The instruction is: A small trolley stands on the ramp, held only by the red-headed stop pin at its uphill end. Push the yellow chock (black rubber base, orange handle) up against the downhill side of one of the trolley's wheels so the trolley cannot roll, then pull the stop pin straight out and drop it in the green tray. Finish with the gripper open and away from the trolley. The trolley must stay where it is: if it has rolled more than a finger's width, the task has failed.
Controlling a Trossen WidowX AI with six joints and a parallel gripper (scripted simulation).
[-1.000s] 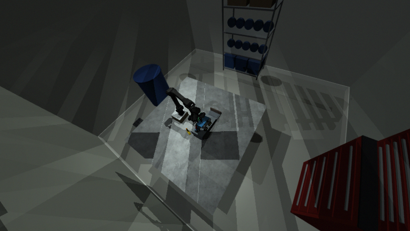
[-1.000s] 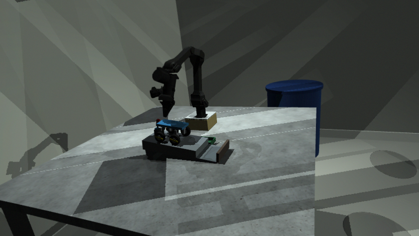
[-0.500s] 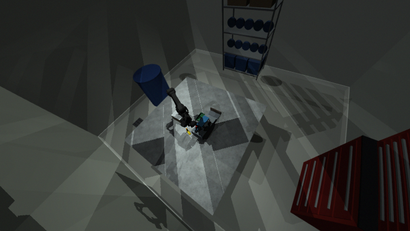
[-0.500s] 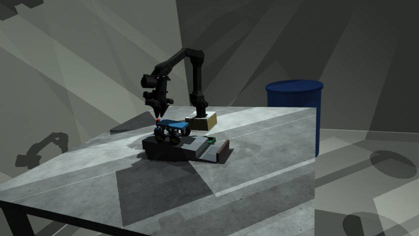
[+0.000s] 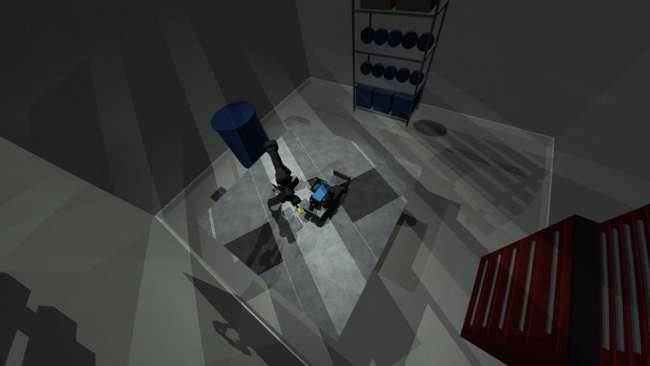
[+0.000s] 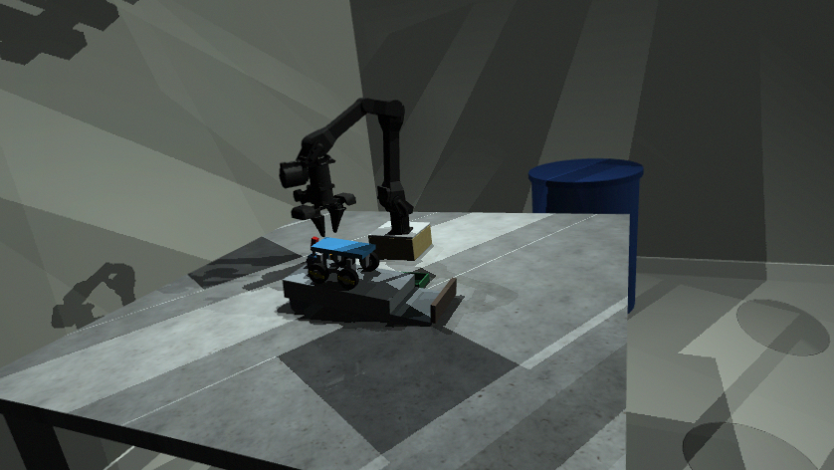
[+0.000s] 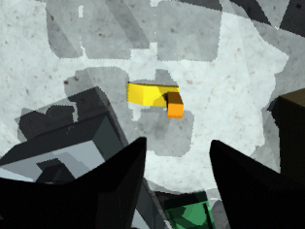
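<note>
The yellow chock is 110 mm below my gripper tip, 20 mm ahead of it and 10 mm to the right of it. The rest, counted from my gripper tip: trolley (170 mm ahead, 110 mm to the left, 20 mm below); green tray (230 mm to the left, 130 mm below, 60 mm ahead); red-headed stop pin (130 mm ahead, 20 mm to the left).
</note>
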